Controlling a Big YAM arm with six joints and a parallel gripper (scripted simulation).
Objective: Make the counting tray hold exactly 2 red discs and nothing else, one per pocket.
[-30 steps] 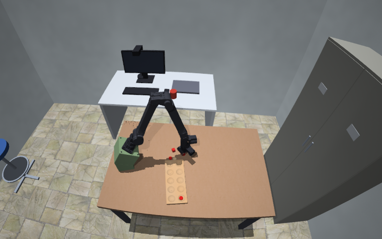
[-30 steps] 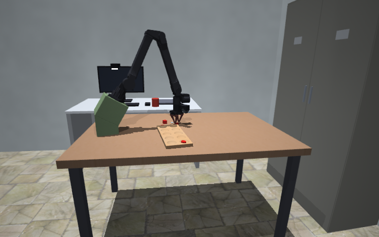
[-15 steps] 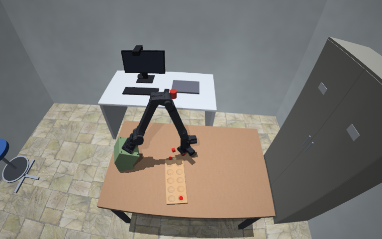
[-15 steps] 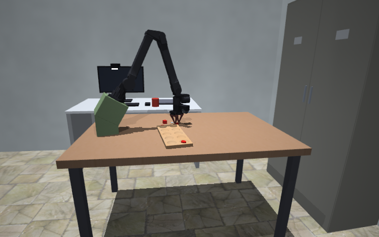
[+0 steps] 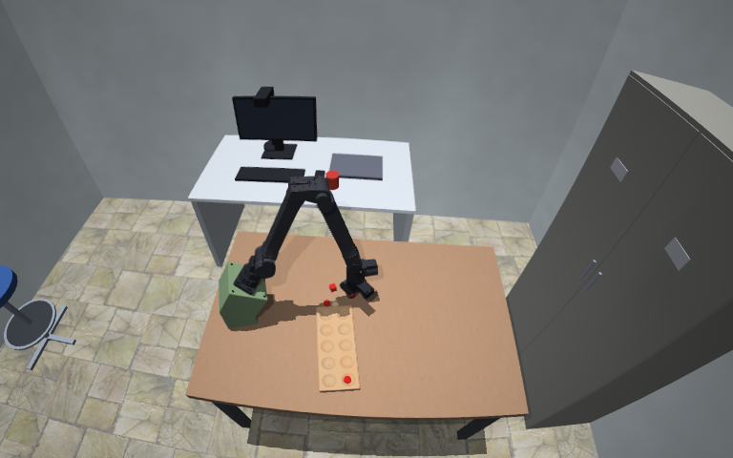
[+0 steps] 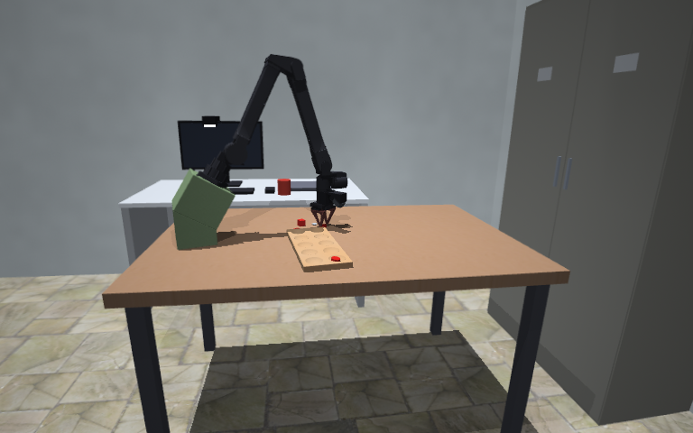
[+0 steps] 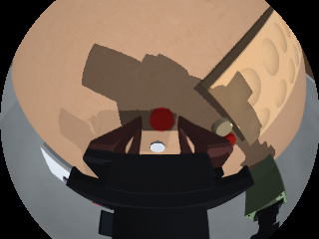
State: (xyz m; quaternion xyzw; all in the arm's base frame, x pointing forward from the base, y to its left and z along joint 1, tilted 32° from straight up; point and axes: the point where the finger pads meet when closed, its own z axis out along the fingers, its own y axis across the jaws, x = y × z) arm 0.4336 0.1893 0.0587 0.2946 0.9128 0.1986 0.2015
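Now: hand 4 cm past the white piece, 3 cm to the right of it and 2 cm above it. Also, from my hand: wooden counting tray 1 cm ahead, 27 cm to the right, 1 cm below; red cube 10 cm behind, 1 cm to the left; tan disc 6 cm behind, 7 cm to the right, 1 cm below.
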